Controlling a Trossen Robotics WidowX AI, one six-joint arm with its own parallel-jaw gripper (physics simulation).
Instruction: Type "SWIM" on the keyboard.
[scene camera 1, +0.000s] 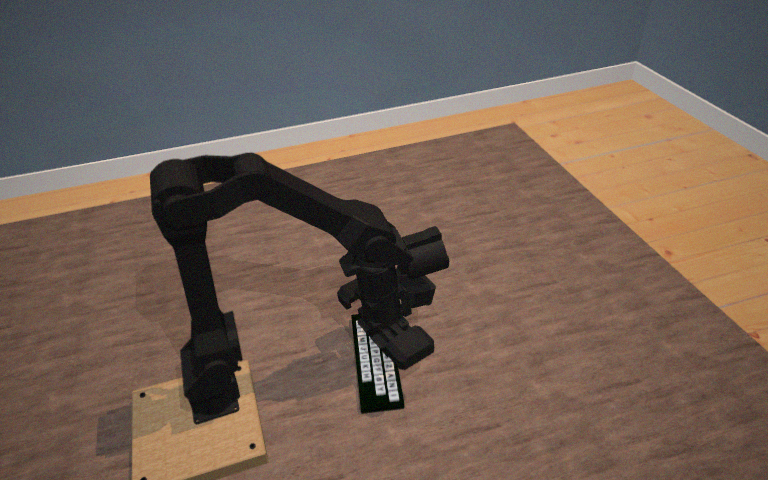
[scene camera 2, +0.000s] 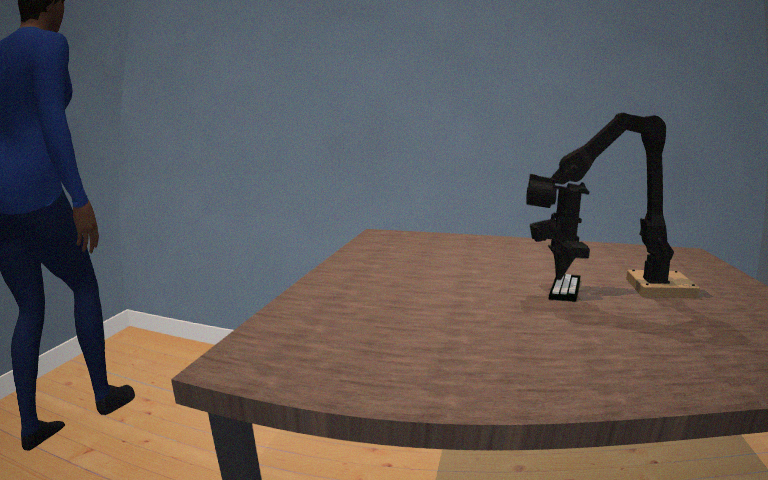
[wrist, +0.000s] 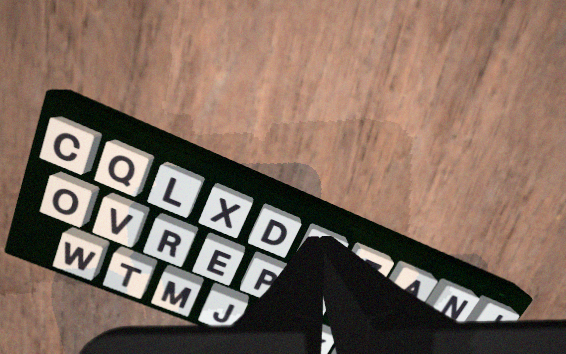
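Note:
The dark green keyboard lies flat on the table, with pale lettered keys in three rows. My gripper is shut and empty, pointing down, its tips over the key right of D in the wrist view. That key is mostly covered and its letter is hidden; I cannot tell if the tips touch it. The W key and M key show in the row nearest the wrist view's bottom. The I key is at the far row's end, partly cut off in the wrist view.
The arm's base stands on a light wooden board on the brown table. In scene camera 2, a person in blue stands on the floor beyond the table's left edge.

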